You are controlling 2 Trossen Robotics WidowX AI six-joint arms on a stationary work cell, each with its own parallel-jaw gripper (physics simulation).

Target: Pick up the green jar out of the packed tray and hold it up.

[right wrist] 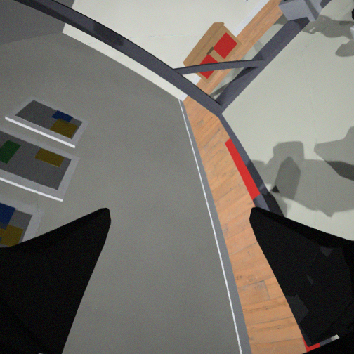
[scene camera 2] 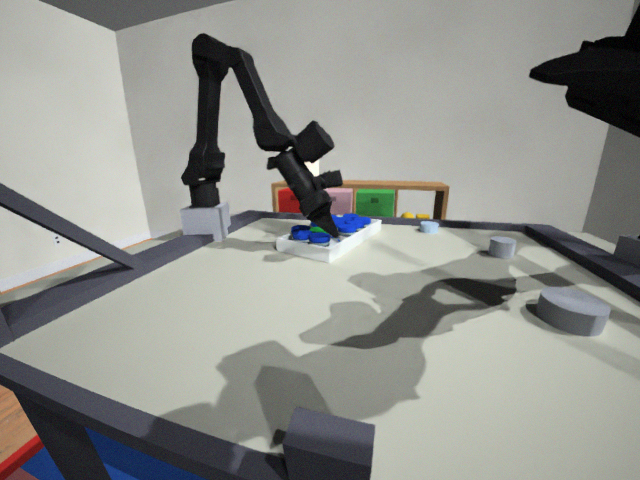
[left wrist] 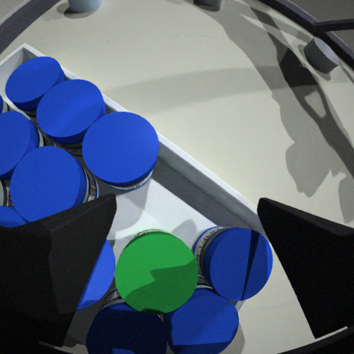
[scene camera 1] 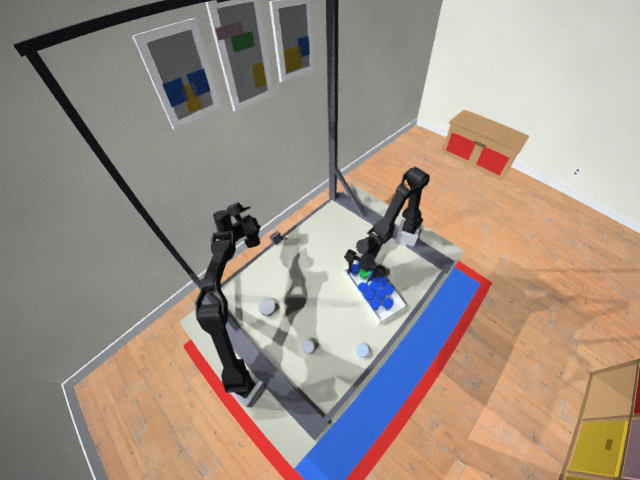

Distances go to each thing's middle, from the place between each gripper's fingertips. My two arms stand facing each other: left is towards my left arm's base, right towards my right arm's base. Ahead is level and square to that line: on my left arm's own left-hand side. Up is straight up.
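The wide grey cylinder (scene camera 2: 575, 312) is 270 mm below my right hand, 230 mm ahead of it and 180 mm to the right of it. The green jar (left wrist: 156, 272) is 260 mm below my right hand, 420 mm ahead of it and 240 mm to the left of it.
Relative to my left hand, the green jar is 1 cm below, 4 cm to the left and 1 cm ahead; the wide grey cylinder is 2 cm below, 37 cm to the right and 19 cm behind.
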